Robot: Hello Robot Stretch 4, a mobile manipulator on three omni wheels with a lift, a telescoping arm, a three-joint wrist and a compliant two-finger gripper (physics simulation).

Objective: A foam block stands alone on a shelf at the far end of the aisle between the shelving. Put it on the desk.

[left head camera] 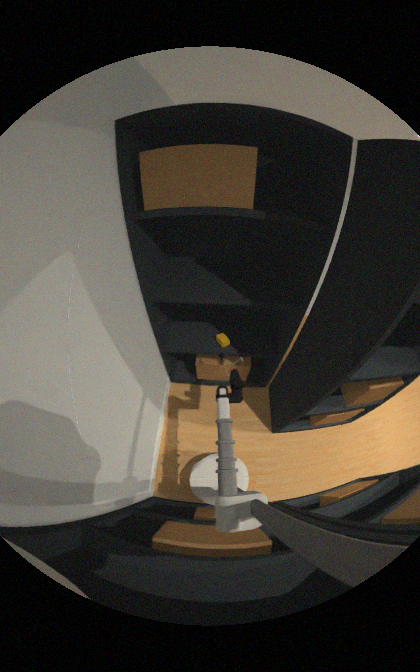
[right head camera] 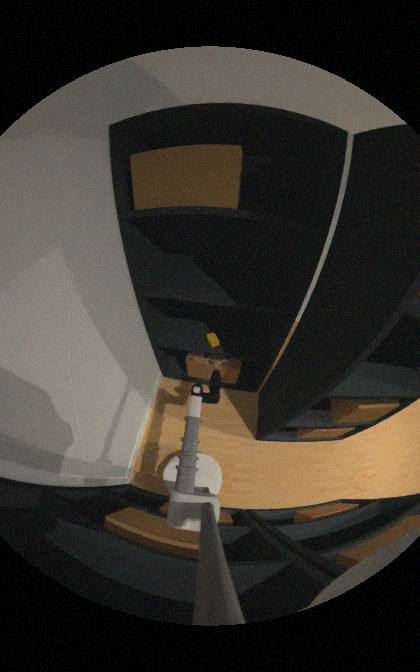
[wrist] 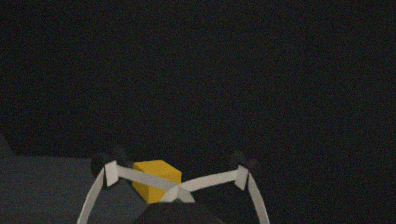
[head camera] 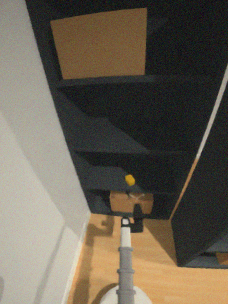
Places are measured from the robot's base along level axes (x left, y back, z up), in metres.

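Pixels of known places: gripper, between the fingertips: (wrist: 178, 160) (head camera: 135, 189).
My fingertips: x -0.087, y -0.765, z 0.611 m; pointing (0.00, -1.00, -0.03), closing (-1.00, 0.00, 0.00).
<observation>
Ahead of a thing's pixels: the offset from my fingertips to its top centre. Level surfaces: height alone.
The yellow foam block @[dx +0.040, dy -0.173, dz -0.060 m] (head camera: 130, 180) (left head camera: 223, 340) (right head camera: 213, 340) (wrist: 159, 168) stands alone on a dark shelf @[dz -0.105 m] (head camera: 102, 173) (left head camera: 182, 340) (right head camera: 172, 334) (wrist: 50, 185) of the unit at the aisle's end. My gripper (head camera: 136, 195) (left head camera: 232, 358) (right head camera: 217, 360) (wrist: 178, 160) is open and empty, in front of the shelf. In the wrist view the block shows beyond the fingers, between the two tips and nearer the left one, and a pale finger strip covers part of it. The desk does not show in these views.
A large brown box @[dx +0.181, dy -0.253, dz +1.080 m] (head camera: 100, 45) (left head camera: 200, 177) (right head camera: 187, 177) stands higher in the unit. Another brown box (head camera: 117, 202) (left head camera: 204, 367) (right head camera: 196, 367) is below the block's shelf. A pale wall (head camera: 30, 125) runs along the left. Dark shelving (left head camera: 370, 225) (right head camera: 370, 225) stands at the right, and more shelving behind the base.
</observation>
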